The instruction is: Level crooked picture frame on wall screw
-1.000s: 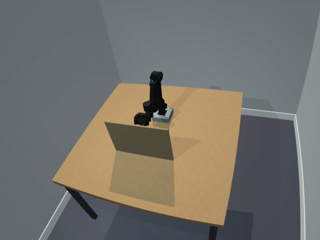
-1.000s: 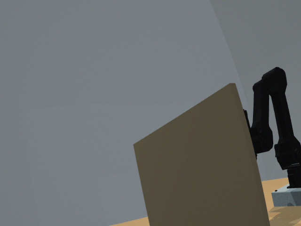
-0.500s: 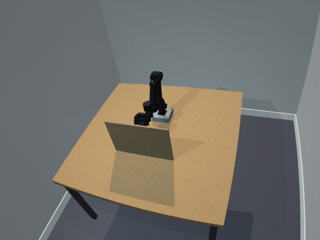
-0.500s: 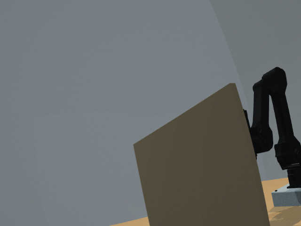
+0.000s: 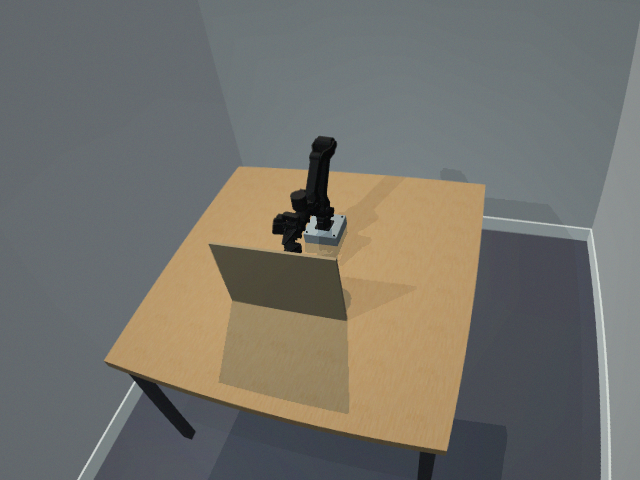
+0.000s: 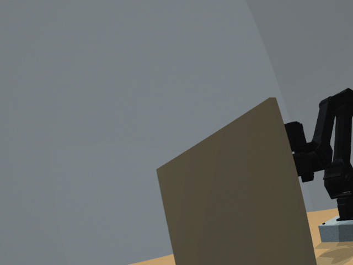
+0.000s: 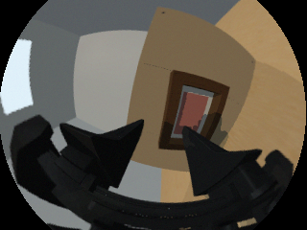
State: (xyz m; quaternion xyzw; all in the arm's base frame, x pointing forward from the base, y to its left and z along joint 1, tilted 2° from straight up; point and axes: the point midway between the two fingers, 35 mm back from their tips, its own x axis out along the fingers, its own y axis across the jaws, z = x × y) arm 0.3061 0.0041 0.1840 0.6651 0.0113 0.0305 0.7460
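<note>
Right now the picture frame is 60 mm ahead of my gripper tip and 70 mm below it. From my gripper tip the other things lie so: wall panel 80 mm ahead, 80 mm below.
</note>
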